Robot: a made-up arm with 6 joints.
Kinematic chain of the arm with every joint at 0, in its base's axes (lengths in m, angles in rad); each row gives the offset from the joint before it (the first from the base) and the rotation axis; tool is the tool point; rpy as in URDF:
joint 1: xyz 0 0 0.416 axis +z
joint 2: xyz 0 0 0 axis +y
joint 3: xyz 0.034 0 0.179 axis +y
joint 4: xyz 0.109 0 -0.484 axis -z
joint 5: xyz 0 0 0 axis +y
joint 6: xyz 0.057 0 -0.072 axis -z
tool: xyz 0 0 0 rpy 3.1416 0 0
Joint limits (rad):
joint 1: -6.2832..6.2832
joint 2: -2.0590..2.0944
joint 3: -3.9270..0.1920
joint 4: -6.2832..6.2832
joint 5: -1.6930..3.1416
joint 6: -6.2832..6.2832
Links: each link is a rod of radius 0.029 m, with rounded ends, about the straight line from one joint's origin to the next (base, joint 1, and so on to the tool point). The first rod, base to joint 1, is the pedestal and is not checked.
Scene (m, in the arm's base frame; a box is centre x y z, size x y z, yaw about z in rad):
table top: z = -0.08
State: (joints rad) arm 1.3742 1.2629 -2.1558 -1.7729 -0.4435 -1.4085
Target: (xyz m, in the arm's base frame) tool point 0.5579 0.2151 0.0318
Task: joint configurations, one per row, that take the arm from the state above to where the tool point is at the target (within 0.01 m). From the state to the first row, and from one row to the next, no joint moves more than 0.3 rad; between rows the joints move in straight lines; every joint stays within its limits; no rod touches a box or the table.
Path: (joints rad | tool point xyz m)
1: 1.0939 1.3179 -2.1557 -1.7728 -0.3821 -1.4085 | 0.2233 0.6023 0.1427
2: 0.8136 1.3730 -2.1555 -1.7728 -0.3207 -1.4085 | 0.3748 0.5061 0.1049
3: 0.5333 1.4280 -2.1554 -1.7727 -0.2593 -1.4085 | 0.4893 0.3726 0.0679
4: 0.2530 1.4830 -2.1553 -1.7727 -0.1979 -1.4085 | 0.5579 0.2151 0.0318

